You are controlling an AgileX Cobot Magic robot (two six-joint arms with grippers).
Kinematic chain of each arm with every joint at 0, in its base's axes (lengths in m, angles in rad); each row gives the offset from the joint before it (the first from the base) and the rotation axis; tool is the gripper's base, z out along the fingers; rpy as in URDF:
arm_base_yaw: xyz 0 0 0.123 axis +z
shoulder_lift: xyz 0 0 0 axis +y
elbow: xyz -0.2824 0 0.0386 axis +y
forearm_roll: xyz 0.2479 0 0.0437 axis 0.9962 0 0.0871
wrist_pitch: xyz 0 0 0 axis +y
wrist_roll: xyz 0.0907 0 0.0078 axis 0.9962 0 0.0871
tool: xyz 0 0 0 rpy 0 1.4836 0
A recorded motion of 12 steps. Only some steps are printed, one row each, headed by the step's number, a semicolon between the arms.
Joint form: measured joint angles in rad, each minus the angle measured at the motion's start. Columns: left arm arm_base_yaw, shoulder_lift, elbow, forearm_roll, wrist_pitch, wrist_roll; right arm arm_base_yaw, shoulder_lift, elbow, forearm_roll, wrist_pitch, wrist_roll.
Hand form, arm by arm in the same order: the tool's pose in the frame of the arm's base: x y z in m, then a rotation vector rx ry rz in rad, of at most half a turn. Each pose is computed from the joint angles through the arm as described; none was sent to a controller.
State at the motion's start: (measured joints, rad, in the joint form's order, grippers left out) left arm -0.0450 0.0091 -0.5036 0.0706 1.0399 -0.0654; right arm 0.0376 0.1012 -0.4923 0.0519 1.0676 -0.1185
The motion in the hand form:
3: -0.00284 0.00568 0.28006 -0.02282 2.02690 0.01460; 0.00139 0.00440 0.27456 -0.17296 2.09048 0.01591
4: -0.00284 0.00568 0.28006 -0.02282 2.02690 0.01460; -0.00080 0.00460 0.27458 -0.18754 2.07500 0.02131
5: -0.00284 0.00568 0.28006 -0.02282 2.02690 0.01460; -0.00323 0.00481 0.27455 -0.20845 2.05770 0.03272
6: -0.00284 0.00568 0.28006 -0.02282 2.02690 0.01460; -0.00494 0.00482 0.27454 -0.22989 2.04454 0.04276
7: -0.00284 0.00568 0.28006 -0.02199 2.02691 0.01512; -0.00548 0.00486 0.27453 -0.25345 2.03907 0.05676
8: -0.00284 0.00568 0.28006 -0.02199 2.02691 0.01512; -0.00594 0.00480 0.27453 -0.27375 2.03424 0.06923
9: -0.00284 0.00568 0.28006 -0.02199 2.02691 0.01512; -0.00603 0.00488 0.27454 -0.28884 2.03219 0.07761
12: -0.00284 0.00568 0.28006 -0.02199 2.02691 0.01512; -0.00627 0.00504 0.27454 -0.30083 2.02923 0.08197
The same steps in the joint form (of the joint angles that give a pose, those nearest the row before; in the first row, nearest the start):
3: 0.0000 0.0000 0.0000 0.0001 0.0000 0.0000; 0.0030 -0.0621 0.0000 0.0025 0.0009 -0.0048
4: 0.0000 0.0000 0.0000 0.0001 0.0000 0.0000; 0.0116 -0.0762 0.0000 0.0062 0.0009 -0.0108
5: 0.0000 0.0000 0.0000 0.0001 0.0000 0.0000; 0.0273 -0.0915 0.0000 0.0109 0.0011 -0.0160
6: 0.0000 0.0000 0.0000 0.0001 0.0000 0.0000; 0.0442 -0.1021 0.0000 0.0134 0.0010 -0.0207
7: 0.0000 0.0000 0.0000 0.0001 0.0000 0.0008; 0.0649 -0.1049 0.0000 0.0157 0.0010 -0.0232
8: 0.0000 0.0000 0.0000 0.0001 0.0000 0.0008; 0.0839 -0.1073 0.0000 0.0168 0.0010 -0.0242
9: 0.0000 0.0000 0.0000 0.0001 0.0000 0.0008; 0.0961 -0.1073 0.0000 0.0188 0.0010 -0.0267
12: 0.0000 0.0000 0.0000 0.0001 0.0000 0.0008; 0.1028 -0.1084 0.0000 0.0216 0.0010 -0.0318

